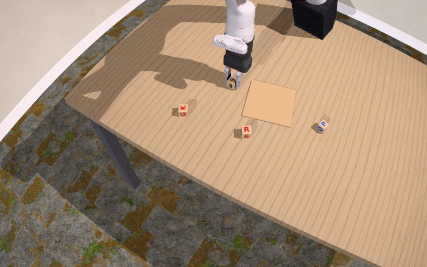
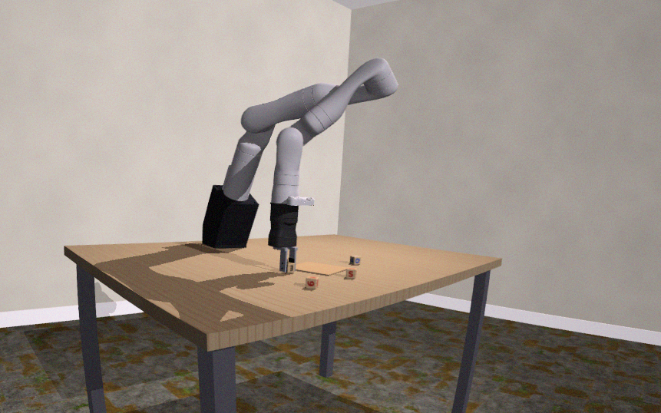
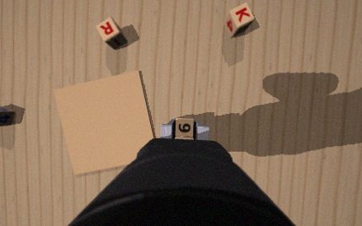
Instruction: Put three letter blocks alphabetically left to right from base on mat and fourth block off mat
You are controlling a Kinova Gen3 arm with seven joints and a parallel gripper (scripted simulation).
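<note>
The block lies 10 mm below my hand. The rest, counted from my hand: tan mat: 120 mm to the left, 20 mm below, 10 mm ahead.
</note>
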